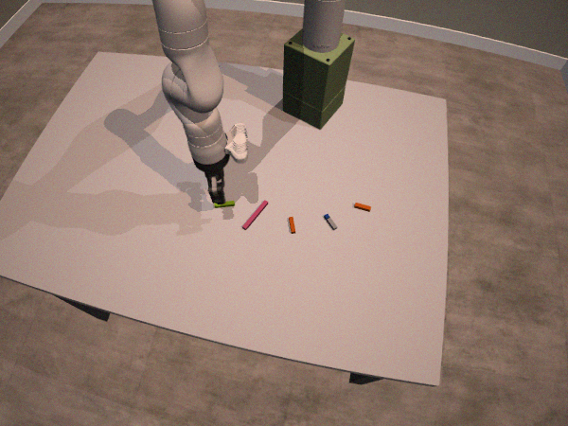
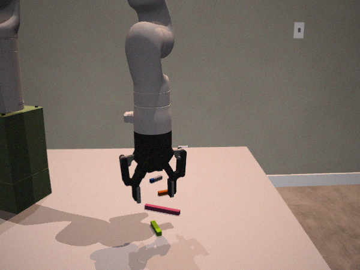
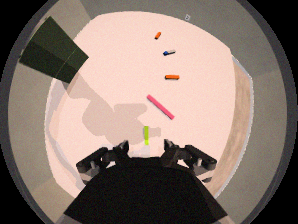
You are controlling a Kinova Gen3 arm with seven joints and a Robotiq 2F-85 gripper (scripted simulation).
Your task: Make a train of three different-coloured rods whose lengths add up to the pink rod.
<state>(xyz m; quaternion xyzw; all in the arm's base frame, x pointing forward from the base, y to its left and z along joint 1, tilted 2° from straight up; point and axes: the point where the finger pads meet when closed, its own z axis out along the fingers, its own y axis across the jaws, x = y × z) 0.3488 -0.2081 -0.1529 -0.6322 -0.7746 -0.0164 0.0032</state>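
My gripper is now 80 mm above the lime rod. From my hand the other things lie so: grey rod 270 mm to the left, 80 mm below, 40 mm ahead; then pink rod 80 mm to the left, 80 mm below, 20 mm ahead; then blue rod 250 mm to the left, 80 mm below, 20 mm ahead.
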